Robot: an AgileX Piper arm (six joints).
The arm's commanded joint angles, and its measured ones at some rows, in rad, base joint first. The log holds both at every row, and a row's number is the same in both.
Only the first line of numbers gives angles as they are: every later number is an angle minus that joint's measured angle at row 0.
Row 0, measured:
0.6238 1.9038 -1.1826 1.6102 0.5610 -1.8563
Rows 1 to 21, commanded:
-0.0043 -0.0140 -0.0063 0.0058 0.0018 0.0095
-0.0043 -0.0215 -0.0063 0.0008 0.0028 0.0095
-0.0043 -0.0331 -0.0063 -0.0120 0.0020 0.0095
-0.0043 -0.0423 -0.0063 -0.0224 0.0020 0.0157
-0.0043 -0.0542 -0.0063 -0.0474 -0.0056 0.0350
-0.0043 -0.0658 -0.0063 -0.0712 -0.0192 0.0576
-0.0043 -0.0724 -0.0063 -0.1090 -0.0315 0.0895
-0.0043 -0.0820 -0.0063 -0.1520 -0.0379 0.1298
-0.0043 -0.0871 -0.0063 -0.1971 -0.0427 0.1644
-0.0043 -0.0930 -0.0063 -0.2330 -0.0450 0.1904
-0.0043 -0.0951 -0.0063 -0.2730 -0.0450 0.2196
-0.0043 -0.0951 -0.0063 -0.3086 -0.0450 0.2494
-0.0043 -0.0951 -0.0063 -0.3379 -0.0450 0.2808
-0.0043 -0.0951 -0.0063 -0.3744 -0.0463 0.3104
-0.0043 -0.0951 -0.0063 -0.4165 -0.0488 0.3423
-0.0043 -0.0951 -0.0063 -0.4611 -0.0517 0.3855
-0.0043 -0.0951 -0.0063 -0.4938 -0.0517 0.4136
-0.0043 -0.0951 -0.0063 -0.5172 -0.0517 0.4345
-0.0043 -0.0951 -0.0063 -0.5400 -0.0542 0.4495
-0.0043 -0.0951 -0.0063 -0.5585 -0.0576 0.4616
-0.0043 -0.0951 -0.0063 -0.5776 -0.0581 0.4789
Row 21, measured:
0.0000 -0.0859 0.0000 -0.4838 -0.0525 0.3999
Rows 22 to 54, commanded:
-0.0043 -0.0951 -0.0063 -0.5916 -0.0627 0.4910
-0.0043 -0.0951 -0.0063 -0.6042 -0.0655 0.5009
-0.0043 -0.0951 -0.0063 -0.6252 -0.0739 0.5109
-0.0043 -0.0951 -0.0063 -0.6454 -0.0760 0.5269
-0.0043 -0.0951 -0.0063 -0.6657 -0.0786 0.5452
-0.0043 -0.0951 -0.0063 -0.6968 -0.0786 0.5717
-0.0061 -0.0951 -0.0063 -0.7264 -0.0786 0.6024
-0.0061 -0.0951 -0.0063 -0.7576 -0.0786 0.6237
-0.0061 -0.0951 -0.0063 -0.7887 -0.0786 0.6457
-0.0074 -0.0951 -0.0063 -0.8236 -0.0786 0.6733
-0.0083 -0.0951 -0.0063 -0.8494 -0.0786 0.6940
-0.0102 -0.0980 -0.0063 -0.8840 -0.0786 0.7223
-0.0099 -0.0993 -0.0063 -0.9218 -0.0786 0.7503
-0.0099 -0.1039 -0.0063 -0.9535 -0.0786 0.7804
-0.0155 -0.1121 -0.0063 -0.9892 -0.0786 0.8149
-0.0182 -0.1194 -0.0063 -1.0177 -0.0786 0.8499
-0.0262 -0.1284 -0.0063 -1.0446 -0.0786 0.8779
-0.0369 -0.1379 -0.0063 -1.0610 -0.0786 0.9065
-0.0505 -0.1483 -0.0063 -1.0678 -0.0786 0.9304
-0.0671 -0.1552 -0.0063 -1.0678 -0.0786 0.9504
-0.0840 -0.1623 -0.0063 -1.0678 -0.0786 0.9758
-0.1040 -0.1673 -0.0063 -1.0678 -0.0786 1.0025
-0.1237 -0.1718 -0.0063 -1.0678 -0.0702 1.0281
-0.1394 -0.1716 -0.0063 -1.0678 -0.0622 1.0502
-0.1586 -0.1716 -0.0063 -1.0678 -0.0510 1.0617
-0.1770 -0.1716 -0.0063 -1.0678 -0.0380 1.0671
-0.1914 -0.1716 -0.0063 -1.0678 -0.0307 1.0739
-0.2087 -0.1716 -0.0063 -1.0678 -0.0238 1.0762
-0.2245 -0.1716 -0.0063 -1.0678 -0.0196 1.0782
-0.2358 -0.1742 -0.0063 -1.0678 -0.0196 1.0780
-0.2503 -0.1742 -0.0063 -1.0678 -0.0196 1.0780
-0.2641 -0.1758 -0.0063 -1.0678 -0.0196 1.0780
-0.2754 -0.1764 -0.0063 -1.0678 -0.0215 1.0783
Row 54, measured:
-0.1929 -0.1732 -0.0129 -0.9853 0.0122 1.0518
